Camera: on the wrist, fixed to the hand. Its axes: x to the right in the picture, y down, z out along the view.
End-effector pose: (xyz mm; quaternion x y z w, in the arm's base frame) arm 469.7 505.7 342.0 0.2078 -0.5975 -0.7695 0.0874
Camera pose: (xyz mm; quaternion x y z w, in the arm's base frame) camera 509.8 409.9 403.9 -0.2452 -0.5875 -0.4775 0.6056
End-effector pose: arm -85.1 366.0 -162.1 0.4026 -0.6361 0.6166 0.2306
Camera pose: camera -160.1 448.7 -208.4 0.1601 0.7200 -0.6255 0.2545
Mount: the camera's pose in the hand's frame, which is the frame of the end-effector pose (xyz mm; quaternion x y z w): -12.7 80.5 -89.3 0.0195 0.0226 0.6929 0.7205
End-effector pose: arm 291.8 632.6 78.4 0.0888 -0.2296 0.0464 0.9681
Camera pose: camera 308.9 728.1 6.3 -0.0773 -0.2042 0.7107 0.6688
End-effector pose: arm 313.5 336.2 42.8 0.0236 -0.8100 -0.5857 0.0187
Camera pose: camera 330.0 277.5 147.2 -0.5306 -0.6109 -0.3927 0.4371
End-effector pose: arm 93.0 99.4 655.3 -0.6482 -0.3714 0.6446 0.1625
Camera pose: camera 201.7 60.5 619.3 0.7357 -0.1978 -0.5696 0.3085
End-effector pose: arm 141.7 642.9 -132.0 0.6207 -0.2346 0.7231 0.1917
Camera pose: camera 25.8 628.9 -163.4 -0.2720 0.5807 -0.6724 0.3697
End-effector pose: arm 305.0 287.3 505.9 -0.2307 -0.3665 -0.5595 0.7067
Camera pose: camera 404.1 251.0 447.0 -0.3937 -0.0991 0.0885 0.9096
